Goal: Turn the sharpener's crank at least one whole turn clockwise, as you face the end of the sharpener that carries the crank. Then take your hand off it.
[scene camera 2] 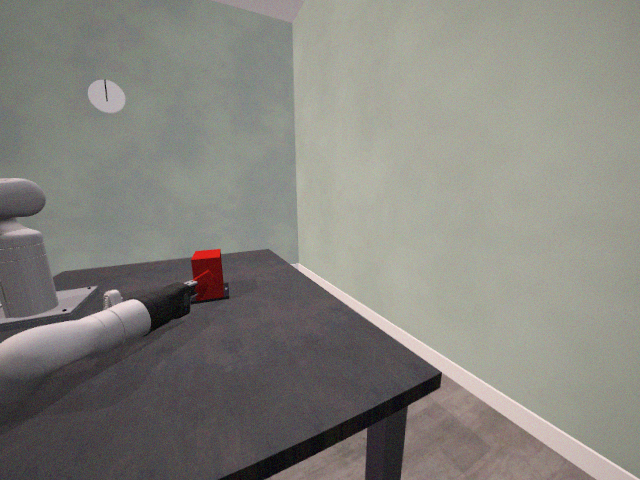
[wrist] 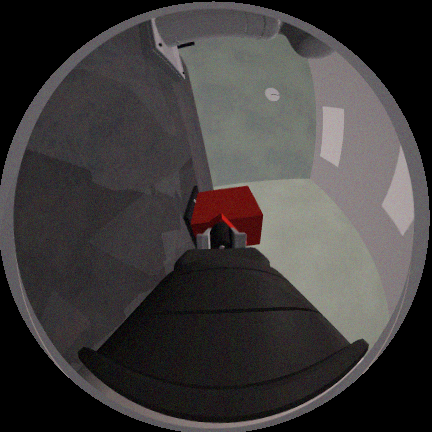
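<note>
The red sharpener (scene camera 2: 210, 281) (wrist: 227, 202) stands upright on its dark base near the far end of the table. Its red crank arm (scene camera 2: 203, 275) (wrist: 227, 220) shows on the end facing my gripper. The crank's black handle (wrist: 220, 234) points toward my gripper. My gripper (scene camera 2: 193, 290) (wrist: 220, 234) is shut on this handle, with one fingertip on each side of it. In the scene view the fingers and the arm's black end hide the handle. The lower part of the crank arm is hidden behind the fingers in the wrist view.
The dark table (scene camera 2: 268, 361) (wrist: 65, 200) carries the sharpener and the arm's grey base plate (scene camera 2: 77, 299) (wrist: 167, 55). The white arm (scene camera 2: 77, 338) lies low over the table, left of the sharpener in the scene view. The table's right edge runs past the sharpener. Green walls stand behind.
</note>
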